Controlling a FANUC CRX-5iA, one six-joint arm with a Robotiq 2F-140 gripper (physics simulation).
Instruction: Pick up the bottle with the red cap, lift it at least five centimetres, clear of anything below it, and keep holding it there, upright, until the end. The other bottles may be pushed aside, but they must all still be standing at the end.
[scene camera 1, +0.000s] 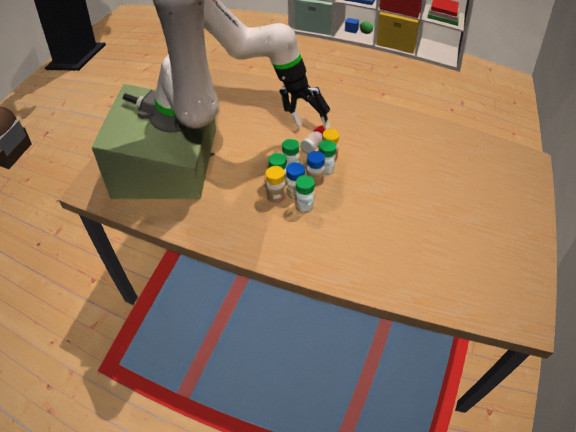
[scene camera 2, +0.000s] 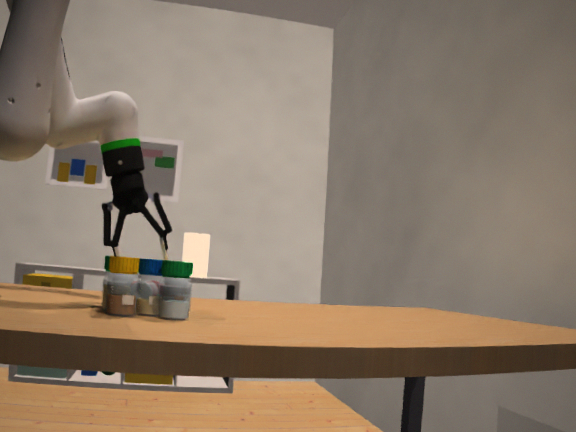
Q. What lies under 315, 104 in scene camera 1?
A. The gripper.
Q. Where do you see a blue-capped bottle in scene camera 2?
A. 149, 282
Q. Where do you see an amber-capped bottle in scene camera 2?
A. At 122, 286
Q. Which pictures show the gripper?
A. Scene camera 1 and scene camera 2: all of them.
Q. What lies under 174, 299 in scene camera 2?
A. A green-capped bottle.
